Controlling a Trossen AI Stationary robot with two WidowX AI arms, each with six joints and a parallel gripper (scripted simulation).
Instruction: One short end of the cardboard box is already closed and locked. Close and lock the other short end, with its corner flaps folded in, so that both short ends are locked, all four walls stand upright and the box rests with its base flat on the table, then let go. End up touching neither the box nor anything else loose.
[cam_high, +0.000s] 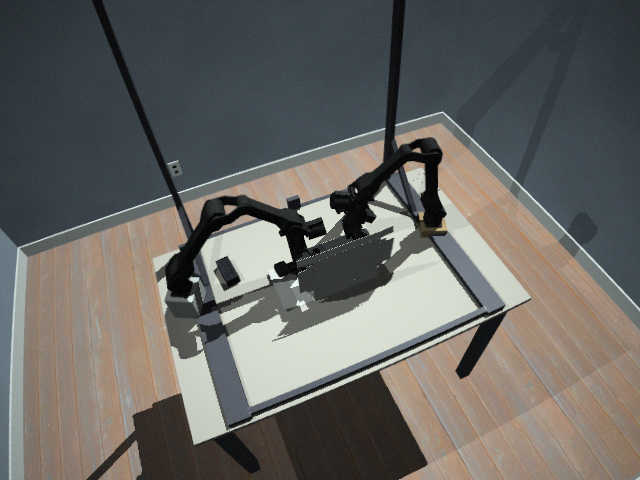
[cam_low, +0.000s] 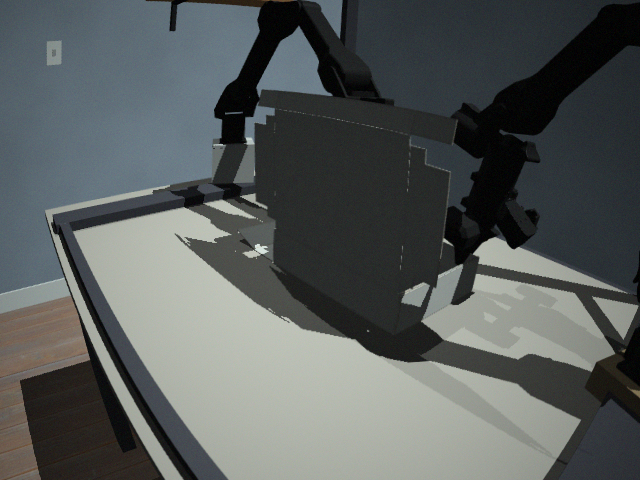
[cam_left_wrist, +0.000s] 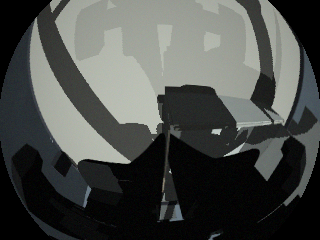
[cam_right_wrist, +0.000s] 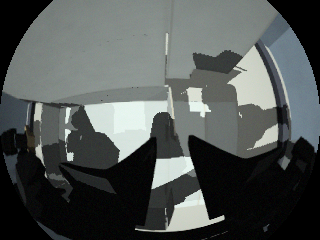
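Now: the dark block 160 mm behind my right hand, 250 mm to the right of it and 60 mm below it.
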